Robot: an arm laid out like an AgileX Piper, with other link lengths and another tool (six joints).
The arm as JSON. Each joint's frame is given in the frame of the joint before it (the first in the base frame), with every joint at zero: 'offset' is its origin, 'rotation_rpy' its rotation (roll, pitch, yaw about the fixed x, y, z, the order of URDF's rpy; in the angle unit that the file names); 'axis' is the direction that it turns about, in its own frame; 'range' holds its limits. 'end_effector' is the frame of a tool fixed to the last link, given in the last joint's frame.
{
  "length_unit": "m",
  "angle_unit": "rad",
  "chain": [
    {
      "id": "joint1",
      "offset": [
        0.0,
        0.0,
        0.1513
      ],
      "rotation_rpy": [
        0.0,
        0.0,
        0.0
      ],
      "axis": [
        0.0,
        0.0,
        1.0
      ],
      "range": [
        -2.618,
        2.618
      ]
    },
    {
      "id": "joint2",
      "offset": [
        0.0,
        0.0,
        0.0
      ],
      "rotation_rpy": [
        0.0,
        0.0,
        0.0
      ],
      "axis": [
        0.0,
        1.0,
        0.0
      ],
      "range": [
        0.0,
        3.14
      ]
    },
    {
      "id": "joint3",
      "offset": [
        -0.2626,
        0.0,
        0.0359
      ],
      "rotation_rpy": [
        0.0,
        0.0,
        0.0
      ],
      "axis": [
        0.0,
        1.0,
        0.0
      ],
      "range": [
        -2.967,
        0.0
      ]
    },
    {
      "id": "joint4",
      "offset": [
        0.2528,
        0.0,
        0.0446
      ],
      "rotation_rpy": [
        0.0,
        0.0,
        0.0
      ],
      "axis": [
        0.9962,
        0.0,
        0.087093
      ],
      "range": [
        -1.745,
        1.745
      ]
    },
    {
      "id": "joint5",
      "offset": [
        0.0,
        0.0,
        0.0
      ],
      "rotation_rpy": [
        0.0,
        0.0,
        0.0
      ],
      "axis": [
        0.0,
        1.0,
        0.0
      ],
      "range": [
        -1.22,
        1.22
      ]
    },
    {
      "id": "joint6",
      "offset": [
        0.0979,
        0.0,
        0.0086
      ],
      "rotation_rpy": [
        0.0,
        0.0,
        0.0
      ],
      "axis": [
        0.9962,
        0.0,
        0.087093
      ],
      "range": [
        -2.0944,
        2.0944
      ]
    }
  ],
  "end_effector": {
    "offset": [
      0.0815,
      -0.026,
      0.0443
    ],
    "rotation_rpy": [
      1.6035,
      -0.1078,
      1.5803
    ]
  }
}
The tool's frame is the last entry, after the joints.
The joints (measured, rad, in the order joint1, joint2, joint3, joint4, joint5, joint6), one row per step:
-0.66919 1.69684 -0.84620 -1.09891 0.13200 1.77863
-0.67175 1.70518 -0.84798 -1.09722 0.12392 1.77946
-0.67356 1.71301 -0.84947 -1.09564 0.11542 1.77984
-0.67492 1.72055 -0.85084 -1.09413 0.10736 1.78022
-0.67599 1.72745 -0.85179 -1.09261 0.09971 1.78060
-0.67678 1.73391 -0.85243 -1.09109 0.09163 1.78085
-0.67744 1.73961 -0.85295 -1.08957 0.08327 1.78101
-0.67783 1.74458 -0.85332 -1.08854 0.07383 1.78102
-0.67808 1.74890 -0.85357 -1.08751 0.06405 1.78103
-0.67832 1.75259 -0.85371 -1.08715 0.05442 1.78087
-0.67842 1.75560 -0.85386 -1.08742 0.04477 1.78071
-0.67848 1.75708 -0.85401 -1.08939 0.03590 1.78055
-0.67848 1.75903 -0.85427 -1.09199 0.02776 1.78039
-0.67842 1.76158 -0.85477 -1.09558 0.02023 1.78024
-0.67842 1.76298 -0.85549 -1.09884 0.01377 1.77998
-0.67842 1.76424 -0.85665 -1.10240 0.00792 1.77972
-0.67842 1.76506 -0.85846 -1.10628 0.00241 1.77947
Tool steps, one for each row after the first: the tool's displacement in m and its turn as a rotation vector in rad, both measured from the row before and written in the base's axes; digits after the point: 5 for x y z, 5 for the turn. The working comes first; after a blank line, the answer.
Tool pose at each row, in the base's axes (x y z in m, rotation vector in rad; the steps are taken from these numbers as rounded here):
0.27215 -0.29774 0.12523 2.60414 0.12117 0.64634
0.27292 -0.29804 0.12254 2.61025 0.11958 0.65082
0.27394 -0.29807 0.11999 2.61611 0.11981 0.65603
0.27498 -0.29797 0.11751 2.62184 0.12039 0.66100
0.27595 -0.29775 0.11514 2.62740 0.12105 0.66579
0.27701 -0.29737 0.11286 2.63282 0.12241 0.67130
0.27814 -0.29693 0.11086 2.63766 0.12413 0.67774
0.27954 -0.29633 0.10916 2.64181 0.12752 0.68586
0.28103 -0.29566 0.10770 2.64546 0.13122 0.69495
0.28251 -0.29499 0.10650 2.64840 0.13587 0.70395
0.28407 -0.29431 0.10561 2.65055 0.14147 0.71335
0.28562 -0.29373 0.10538 2.65089 0.14882 0.72234
0.28709 -0.29319 0.10500 2.65141 0.15667 0.72982
0.28853 -0.29270 0.10446 2.65203 0.16551 0.73579
0.28985 -0.29237 0.10443 2.65150 0.17343 0.74167
0.29118 -0.29216 0.10459 2.65038 0.18140 0.74712
0.29263 -0.29210 0.10514 2.64818 0.18959 0.75291

0.00077 -0.00030 -0.00269 0.00703 -0.00203 0.00085
0.00102 -0.00003 -0.00255 0.00672 -0.00226 0.00222
0.00104 0.00010 -0.00248 0.00650 -0.00206 0.00239
0.00097 0.00022 -0.00237 0.00629 -0.00196 0.00238
0.00106 0.00038 -0.00228 0.00623 -0.00235 0.00298
0.00113 0.00044 -0.00200 0.00586 -0.00304 0.00332
0.00140 0.00060 -0.00170 0.00539 -0.00404 0.00468
0.00149 0.00067 -0.00146 0.00513 -0.00474 0.00500
0.00148 0.00067 -0.00120 0.00434 -0.00468 0.00550
0.00156 0.00068 -0.00089 0.00359 -0.00497 0.00609
0.00155 0.00058 -0.00023 0.00158 -0.00484 0.00688
0.00147 0.00054 -0.00038 0.00133 -0.00372 0.00696
0.00144 0.00049 -0.00054 0.00093 -0.00256 0.00736
0.00132 0.00033 -0.00003 -0.00001 -0.00289 0.00650
0.00133 0.00021 0.00016 -0.00066 -0.00274 0.00635
0.00145 0.00006 0.00055 -0.00157 -0.00319 0.00638

